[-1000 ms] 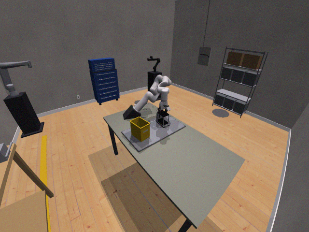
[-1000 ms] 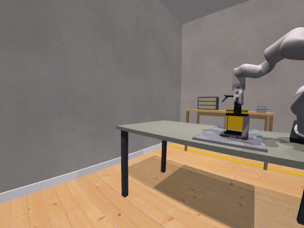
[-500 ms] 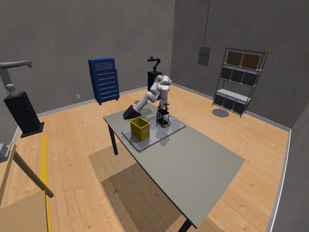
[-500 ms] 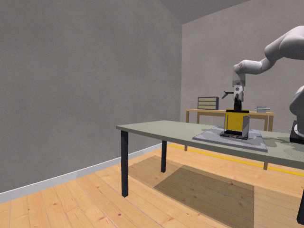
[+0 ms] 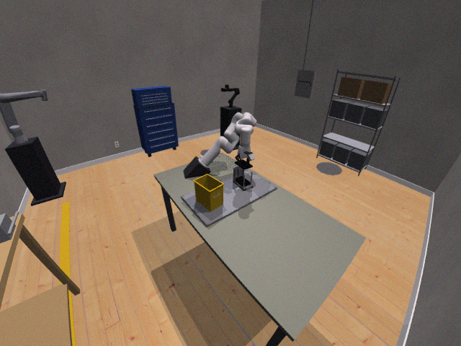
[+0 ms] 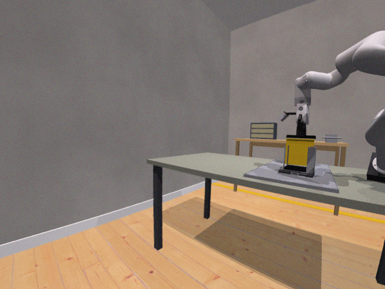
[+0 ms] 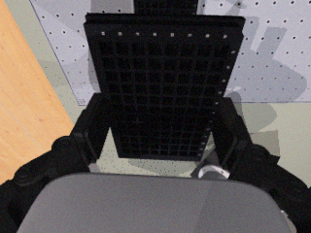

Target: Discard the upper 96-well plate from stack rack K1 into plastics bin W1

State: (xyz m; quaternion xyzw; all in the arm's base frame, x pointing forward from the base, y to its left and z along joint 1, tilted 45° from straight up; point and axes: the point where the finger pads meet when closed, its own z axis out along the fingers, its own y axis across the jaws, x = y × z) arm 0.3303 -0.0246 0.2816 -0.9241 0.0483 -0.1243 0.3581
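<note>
Now: the yellow plastics bin W1 350 mm to the right of my hand, 110 mm below it and 60 mm ahead of it.
</note>
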